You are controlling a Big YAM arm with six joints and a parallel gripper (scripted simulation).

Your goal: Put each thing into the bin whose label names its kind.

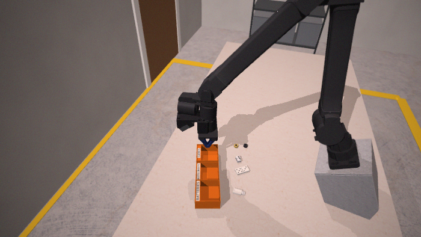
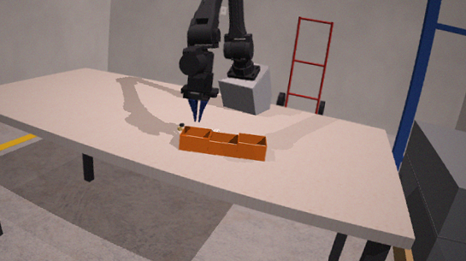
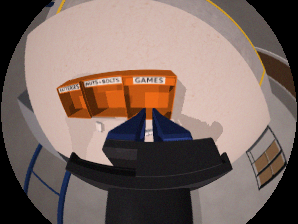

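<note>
My gripper is now 30 mm past the orange three-compartment bin, 80 mm to the right of it and 60 mm above it. Round my hand: grey thing 120 mm behind, 40 mm to the right, 80 mm below; white domino 140 mm behind, 10 mm to the left, 80 mm below; brass nut 90 mm behind, 110 mm to the right, 80 mm below.
</note>
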